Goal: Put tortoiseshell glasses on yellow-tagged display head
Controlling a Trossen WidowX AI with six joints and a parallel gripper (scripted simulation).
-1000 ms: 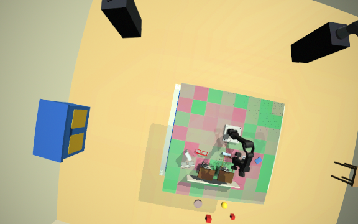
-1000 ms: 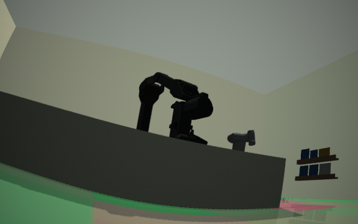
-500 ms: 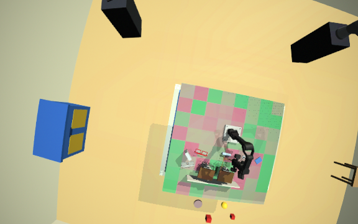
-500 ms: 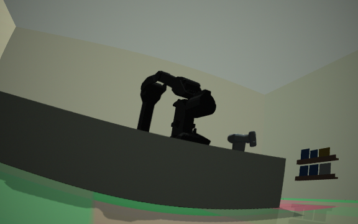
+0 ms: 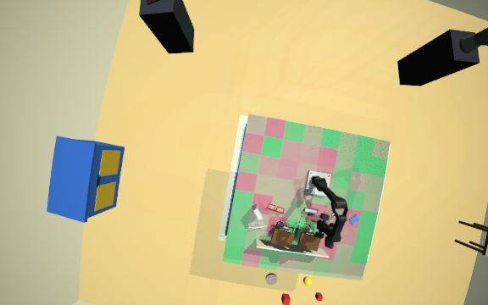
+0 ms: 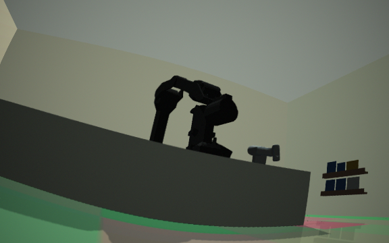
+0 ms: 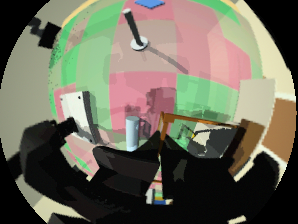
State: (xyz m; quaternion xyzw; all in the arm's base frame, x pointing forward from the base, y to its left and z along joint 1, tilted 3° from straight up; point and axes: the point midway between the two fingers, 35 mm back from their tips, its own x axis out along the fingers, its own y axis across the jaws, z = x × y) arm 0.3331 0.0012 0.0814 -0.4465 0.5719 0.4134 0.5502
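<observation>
The display head is 130 mm ahead of my gripper tip, 70 mm to the right of it and 10 mm below it. From my gripper tip the other things lie so: blue block (370 mm to the left, 60 mm below, 30 mm ahead); white base (230 mm ahead, 210 mm to the right, 10 mm below).
</observation>
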